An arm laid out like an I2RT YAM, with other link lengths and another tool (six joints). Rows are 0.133 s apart.
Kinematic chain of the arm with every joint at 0, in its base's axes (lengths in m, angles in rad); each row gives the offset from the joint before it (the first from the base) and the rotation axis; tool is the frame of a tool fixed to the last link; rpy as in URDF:
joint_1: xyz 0 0 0.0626 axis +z
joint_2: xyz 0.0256 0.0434 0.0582 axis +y
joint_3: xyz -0.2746 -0.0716 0 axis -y
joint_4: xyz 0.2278 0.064 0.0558 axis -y
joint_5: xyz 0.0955 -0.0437 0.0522 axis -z
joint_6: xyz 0.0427 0 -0.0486 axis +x
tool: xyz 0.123 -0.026 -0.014 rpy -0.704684 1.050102 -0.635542
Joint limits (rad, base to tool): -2.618..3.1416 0..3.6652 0..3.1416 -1.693..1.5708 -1.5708..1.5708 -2.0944..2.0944
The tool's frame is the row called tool.
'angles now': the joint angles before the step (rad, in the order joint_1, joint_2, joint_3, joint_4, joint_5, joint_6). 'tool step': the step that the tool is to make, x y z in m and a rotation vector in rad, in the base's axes. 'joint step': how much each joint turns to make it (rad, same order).
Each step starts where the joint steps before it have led.
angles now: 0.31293, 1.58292, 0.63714, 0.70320, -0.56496, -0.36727
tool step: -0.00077, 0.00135, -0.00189, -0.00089, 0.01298, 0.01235
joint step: -0.00151, 0.00159, 0.00718, -0.01846, -0.01421, -0.00044
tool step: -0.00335, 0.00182, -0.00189, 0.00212, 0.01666, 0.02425
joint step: -0.00375, -0.00380, 0.00344, -0.02276, -0.02888, -0.00052
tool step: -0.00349, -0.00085, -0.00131, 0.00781, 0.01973, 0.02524
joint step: -0.01335, -0.00635, 0.00177, -0.02306, -0.04076, 0.00271
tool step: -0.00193, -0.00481, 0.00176, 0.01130, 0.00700, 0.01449
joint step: -0.02235, -0.01027, -0.00236, -0.01001, -0.03896, 0.00236
